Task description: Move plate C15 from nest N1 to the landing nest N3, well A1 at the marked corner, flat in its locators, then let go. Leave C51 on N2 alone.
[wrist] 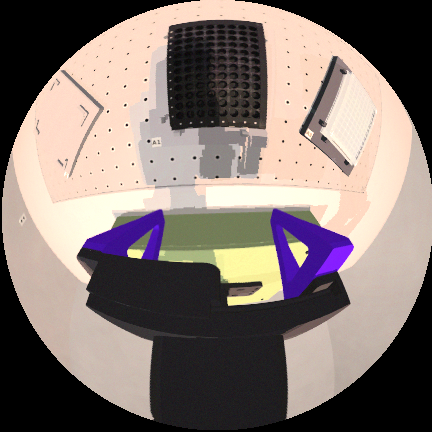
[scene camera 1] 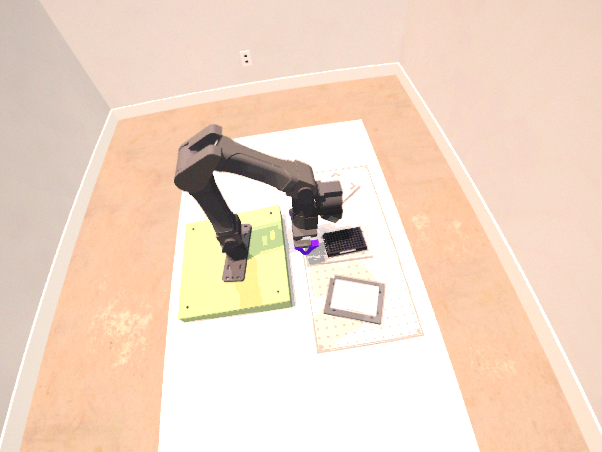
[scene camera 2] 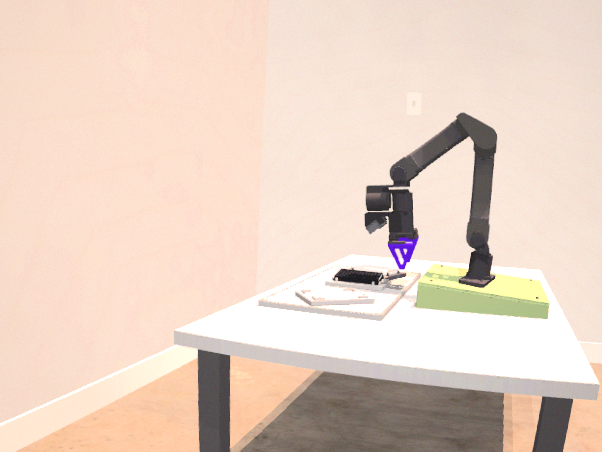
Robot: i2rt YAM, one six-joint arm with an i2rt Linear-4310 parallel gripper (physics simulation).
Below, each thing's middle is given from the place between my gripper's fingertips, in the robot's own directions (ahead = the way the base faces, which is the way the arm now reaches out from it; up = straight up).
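White grid plate (scene camera 1: pixel 360 298): 150 mm ahead of my gripper, 160 mm to the right of it, 50 mm below it. Relative to the black well plate (scene camera 1: pixel 350 240), my gripper is 40 mm above it, 20 mm to the right of it and 130 mm short of it. Going by their middles, the black well plate is the nearest to my gripper of the things named here.
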